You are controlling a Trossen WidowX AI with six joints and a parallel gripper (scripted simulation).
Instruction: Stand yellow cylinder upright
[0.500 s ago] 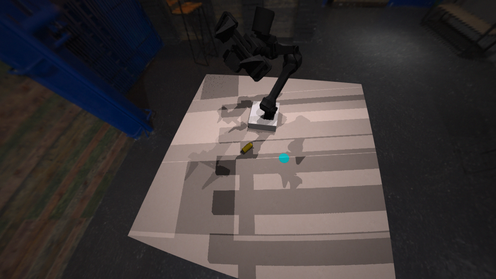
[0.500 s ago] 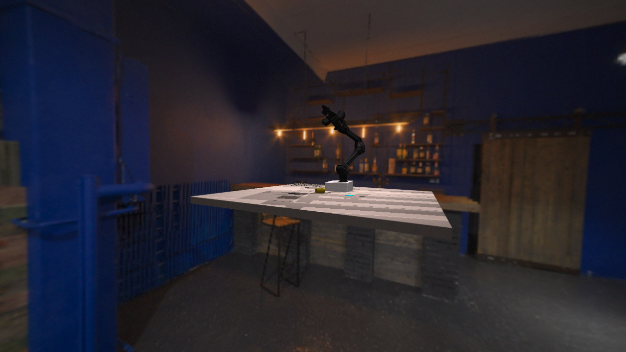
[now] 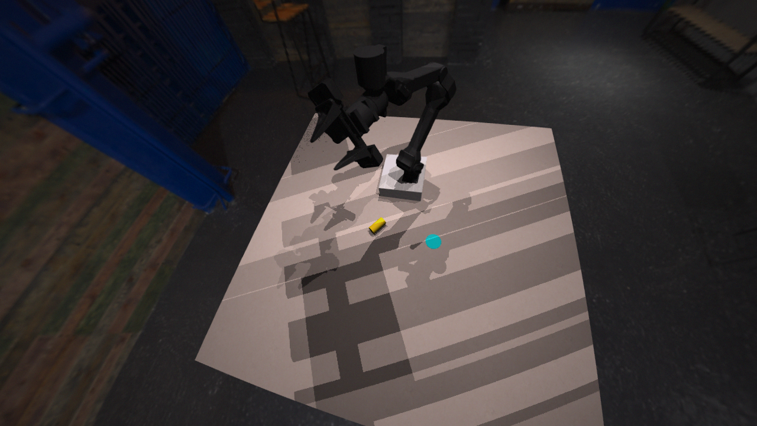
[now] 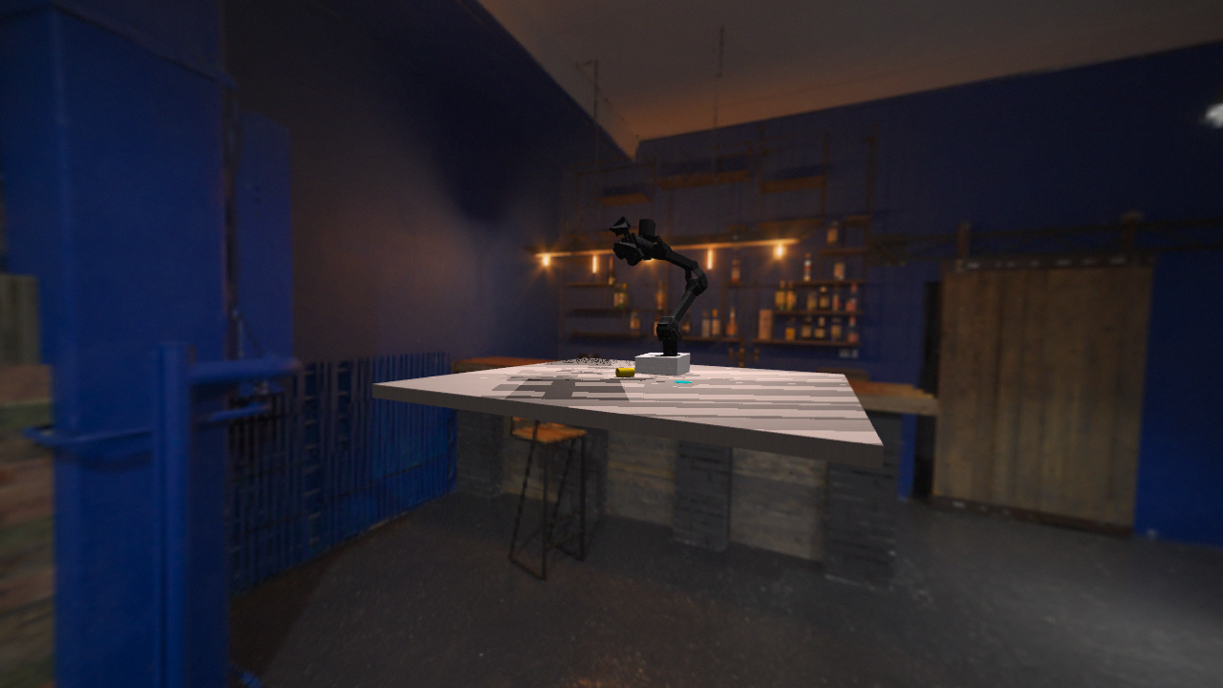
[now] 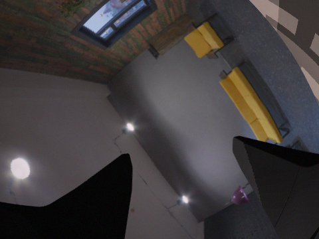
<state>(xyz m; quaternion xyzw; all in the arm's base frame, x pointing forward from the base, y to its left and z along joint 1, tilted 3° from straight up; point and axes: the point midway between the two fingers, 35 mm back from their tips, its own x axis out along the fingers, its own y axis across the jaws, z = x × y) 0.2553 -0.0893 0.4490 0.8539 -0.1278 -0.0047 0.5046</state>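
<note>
My gripper tip is now 49 cm above the yellow tall cylinder, 8 cm past it and 2 cm to the right of it. Also, from my gripper tip: cyan circle: 51 cm below, 25 cm to the left, 7 cm behind.
</note>
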